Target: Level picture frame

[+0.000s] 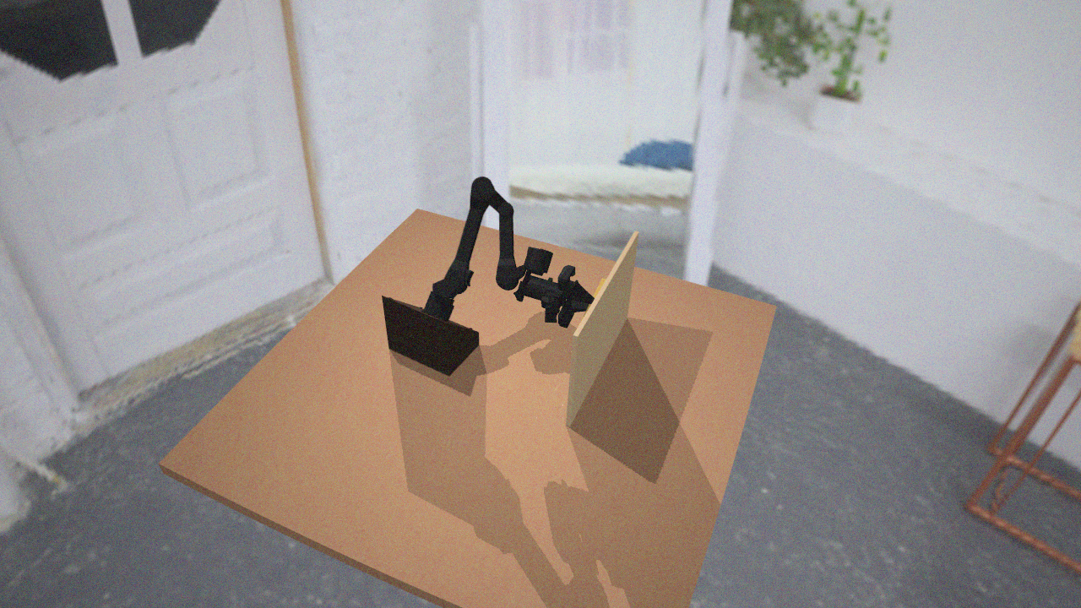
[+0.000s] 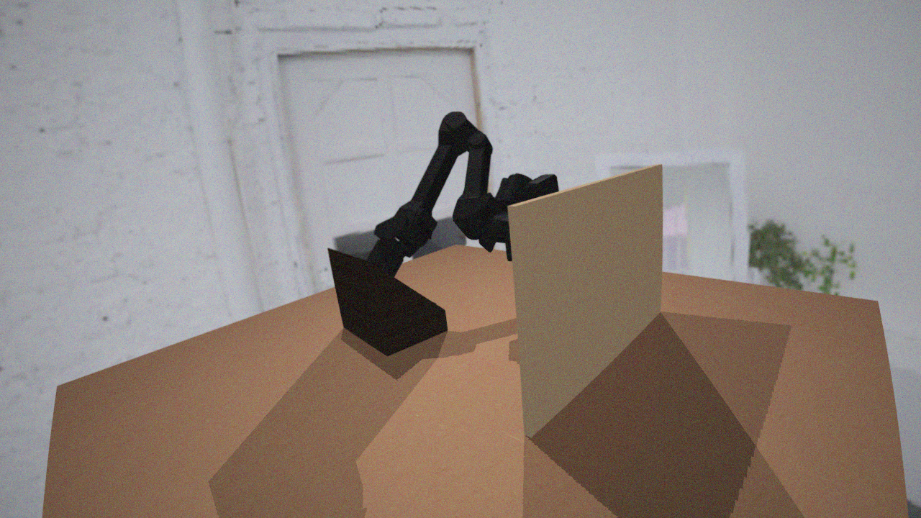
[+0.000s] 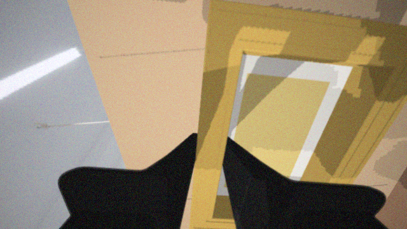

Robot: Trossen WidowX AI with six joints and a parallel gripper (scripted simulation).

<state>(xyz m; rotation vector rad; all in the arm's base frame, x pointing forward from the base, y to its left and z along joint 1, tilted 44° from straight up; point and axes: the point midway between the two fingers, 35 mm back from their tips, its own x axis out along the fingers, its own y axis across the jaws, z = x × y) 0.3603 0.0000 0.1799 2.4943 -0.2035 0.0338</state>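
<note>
Now: the picture frame 1 cm to the left of my gripper tip and 5 cm below it. Round my gripper tip: tan wall panel: 2 cm ahead, 1 cm to the left, 7 cm below.
</note>
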